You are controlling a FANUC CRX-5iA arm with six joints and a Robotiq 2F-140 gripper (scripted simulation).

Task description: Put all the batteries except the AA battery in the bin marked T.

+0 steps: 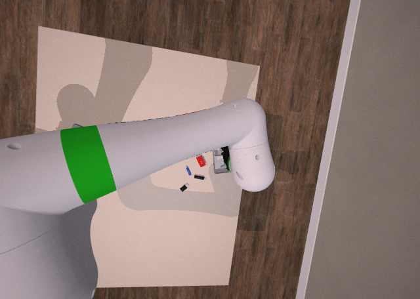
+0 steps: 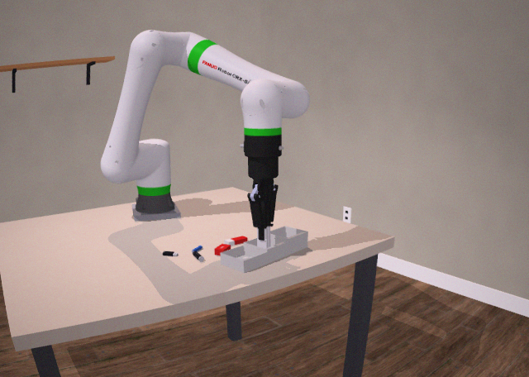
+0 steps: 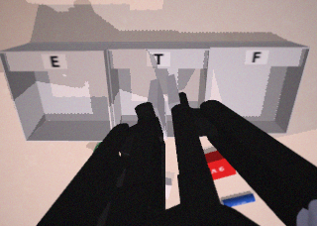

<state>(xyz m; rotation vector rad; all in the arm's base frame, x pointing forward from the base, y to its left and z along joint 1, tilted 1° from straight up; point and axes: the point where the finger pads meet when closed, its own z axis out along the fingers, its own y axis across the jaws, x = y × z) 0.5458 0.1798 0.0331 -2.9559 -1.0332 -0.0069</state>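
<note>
The grey bin is 10 mm to the left of my hand and 30 mm below it. Round my hand: red block battery: 80 mm behind, 80 mm to the right, 40 mm below; then blue cylindrical battery: 110 mm behind, 150 mm to the right, 40 mm below; then green die: 100 mm behind, 40 mm to the left, 40 mm below.
</note>
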